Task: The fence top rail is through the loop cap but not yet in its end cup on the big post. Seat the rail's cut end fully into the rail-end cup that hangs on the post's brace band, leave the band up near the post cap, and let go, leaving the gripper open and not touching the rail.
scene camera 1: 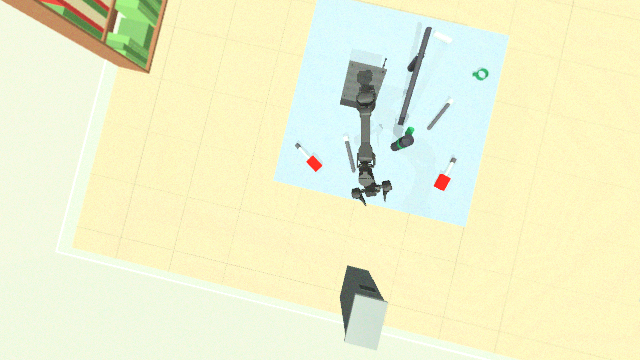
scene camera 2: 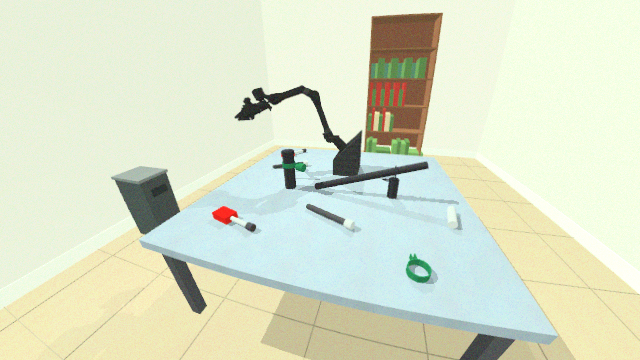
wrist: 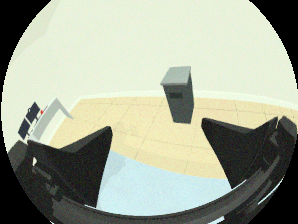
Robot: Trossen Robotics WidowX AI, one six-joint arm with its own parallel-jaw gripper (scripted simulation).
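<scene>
The wrist view shows my gripper (wrist: 158, 127), open and holding nothing; the dark top rail is out of frame in the wrist view. A dark top rail (scene camera 2: 420, 165) is visible from the scene camera.
</scene>
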